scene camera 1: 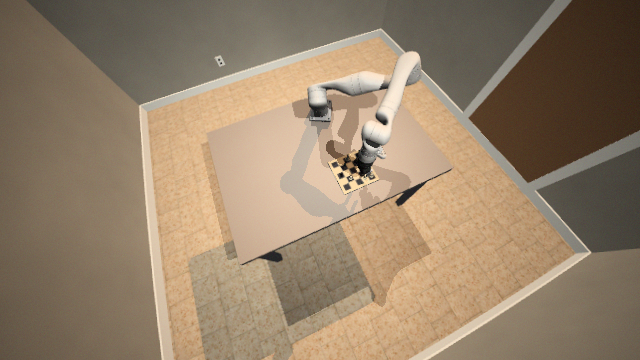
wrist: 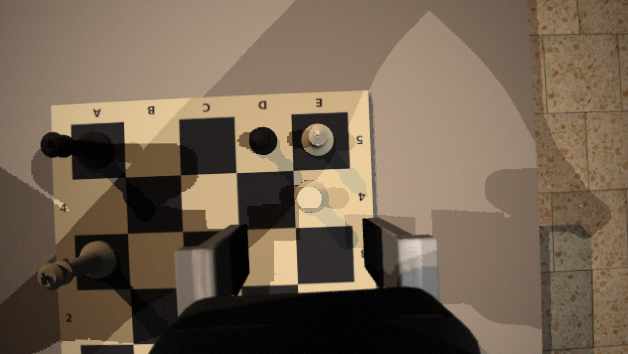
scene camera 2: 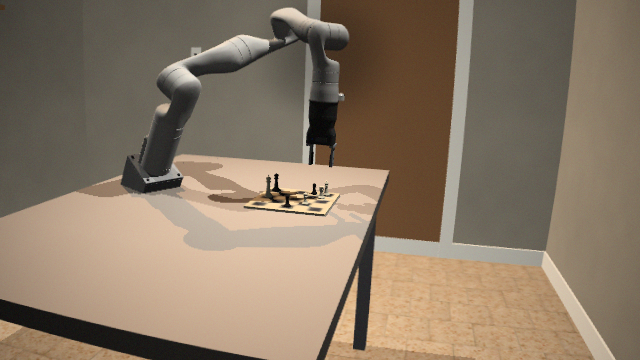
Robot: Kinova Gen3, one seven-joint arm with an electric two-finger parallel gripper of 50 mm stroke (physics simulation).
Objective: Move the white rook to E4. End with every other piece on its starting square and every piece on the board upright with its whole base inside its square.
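Places are measured from the arm's base along level axes (x ahead, y left, z up), in centimetres.
Pixels of known places: gripper, fingertip midpoint: [scene camera 1: 364, 170] [wrist: 306, 246] [scene camera 2: 320, 165]; arm's base at its link origin: [scene camera 2: 155, 166].
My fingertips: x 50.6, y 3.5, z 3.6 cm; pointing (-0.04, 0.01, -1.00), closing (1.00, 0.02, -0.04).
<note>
Ahead of a thing's pixels: the offset from my fingertips to its middle. Level surfaces: height alone.
The white rook @(dx +0.1, dy +1.8, dz -8.1 cm) [wrist: 310, 197] [scene camera 2: 321, 191] stands upright on light square E4, its visible base inside the square's edges. The white bishop-like piece @(dx +0.6, dy +5.6, dz -7.6 cm) [wrist: 318, 139] [scene camera 2: 326, 187] stands on E5, and a black pawn @(dx -3.0, dy +5.6, dz -8.2 cm) [wrist: 262, 140] [scene camera 2: 314, 188] on D5. The black king @(dx -14.6, dy +5.3, dz -7.1 cm) [wrist: 95, 150] [scene camera 2: 276, 182] is on A5 and the white king @(dx -14.5, dy -2.2, dz -6.6 cm) [wrist: 99, 260] [scene camera 2: 268, 186] on A3, both upright. The chessboard @(dx -6.6, dy -2.3, dz -10.1 cm) [wrist: 175, 107] [scene camera 2: 251, 205] [scene camera 1: 336, 175] lies flat. My gripper [wrist: 306, 246] [scene camera 2: 321, 163] is open and empty, well above the board. Its body hides the board's nearer rows in the wrist view.
A white pawn-like piece @(dx -2.6, dy -5.9, dz -8.2 cm) [scene camera 2: 305, 198] and a black piece @(dx -6.5, dy -9.6, dz -8.2 cm) [scene camera 2: 287, 201] stand on the board's near side in scene camera 2. The table @(dz -10.4 cm) [scene camera 1: 265, 190] [scene camera 2: 175, 280] carries the board near its edge. The arm's base [scene camera 1: 320, 112] [scene camera 2: 152, 180] stands at the opposite side.
</note>
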